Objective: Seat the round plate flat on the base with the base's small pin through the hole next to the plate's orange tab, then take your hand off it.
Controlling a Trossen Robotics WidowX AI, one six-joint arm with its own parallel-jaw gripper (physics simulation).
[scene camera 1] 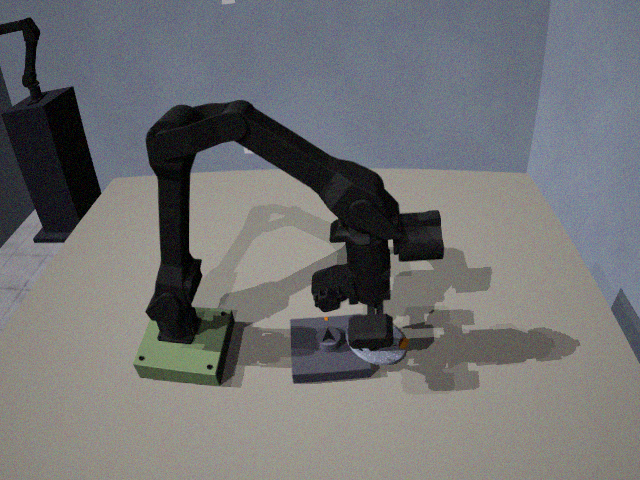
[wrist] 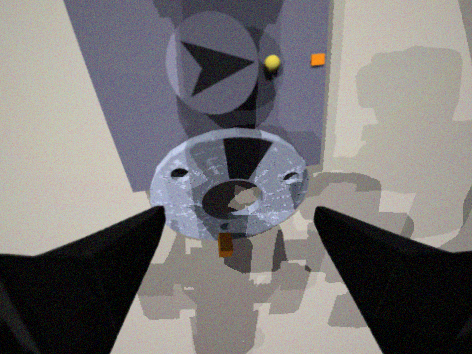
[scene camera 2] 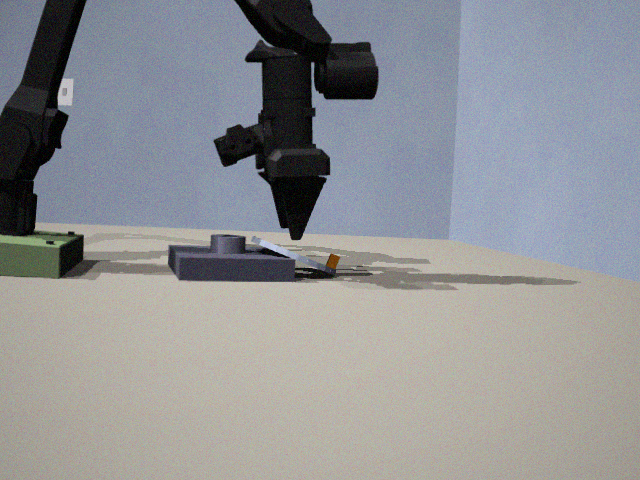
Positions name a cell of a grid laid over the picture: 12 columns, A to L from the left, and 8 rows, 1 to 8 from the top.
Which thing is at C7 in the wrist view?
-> My gripper.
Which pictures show my gripper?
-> Scene camera 1, the wrist view and scene camera 2: all of them.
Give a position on a round hub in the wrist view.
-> At F2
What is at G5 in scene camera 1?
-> My gripper.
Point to a dark square base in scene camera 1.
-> At F7
